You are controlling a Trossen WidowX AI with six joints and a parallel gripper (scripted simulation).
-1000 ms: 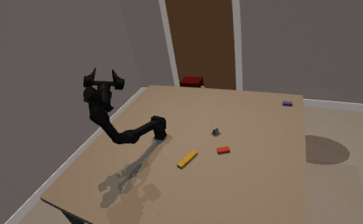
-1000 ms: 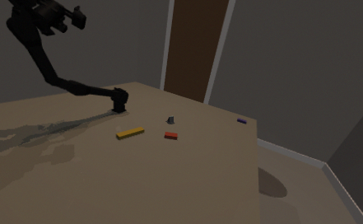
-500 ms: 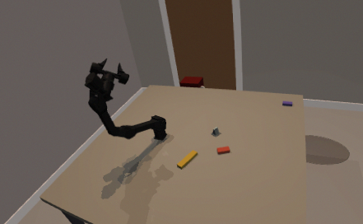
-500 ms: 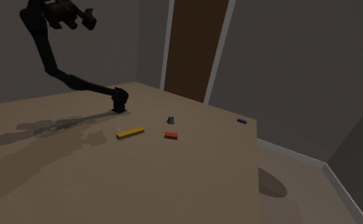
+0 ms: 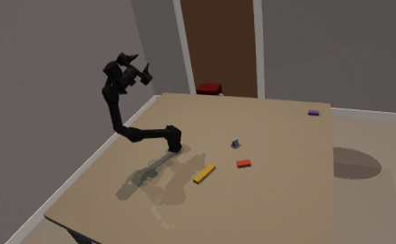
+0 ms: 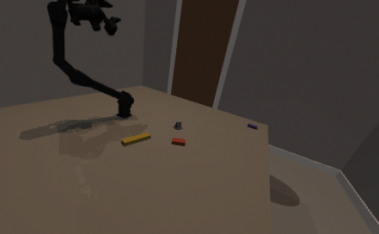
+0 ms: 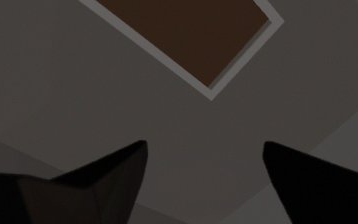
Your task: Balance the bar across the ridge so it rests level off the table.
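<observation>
Now: the yellow bar 53 cm below my gripper tip, 31 cm ahead of it and 17 cm to the right of it. Also, from my gripper tip: red block (53 cm below, 48 cm ahead, 6 cm to the right); small purple block (81 cm ahead, 53 cm below, 48 cm to the left).
</observation>
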